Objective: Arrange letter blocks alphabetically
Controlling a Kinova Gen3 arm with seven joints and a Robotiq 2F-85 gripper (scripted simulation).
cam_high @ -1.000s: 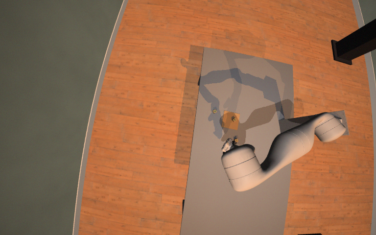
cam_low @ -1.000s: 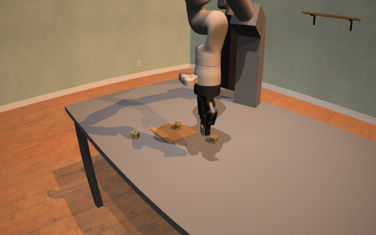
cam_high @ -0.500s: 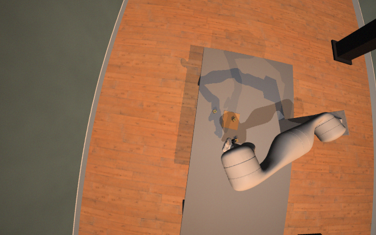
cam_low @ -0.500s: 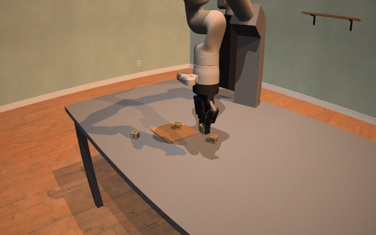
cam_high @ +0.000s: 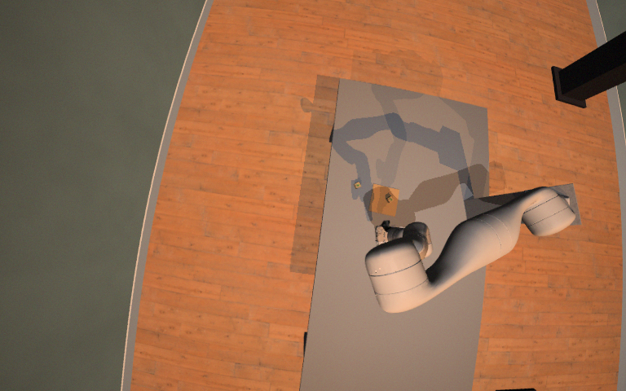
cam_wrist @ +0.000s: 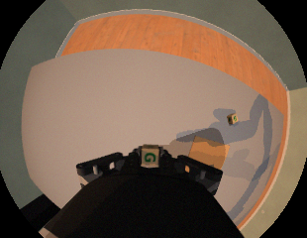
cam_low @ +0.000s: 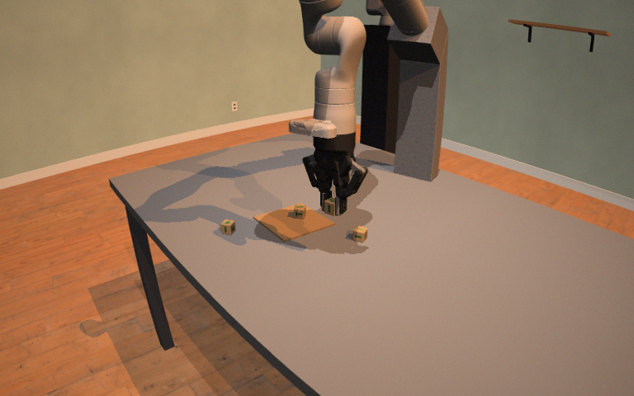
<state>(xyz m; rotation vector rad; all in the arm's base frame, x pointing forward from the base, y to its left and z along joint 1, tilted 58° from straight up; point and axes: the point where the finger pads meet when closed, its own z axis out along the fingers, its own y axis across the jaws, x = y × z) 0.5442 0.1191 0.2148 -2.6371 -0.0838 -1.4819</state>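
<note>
The mat is 18 cm to the right of my hand, 12 cm below it and 4 cm behind it.
</note>
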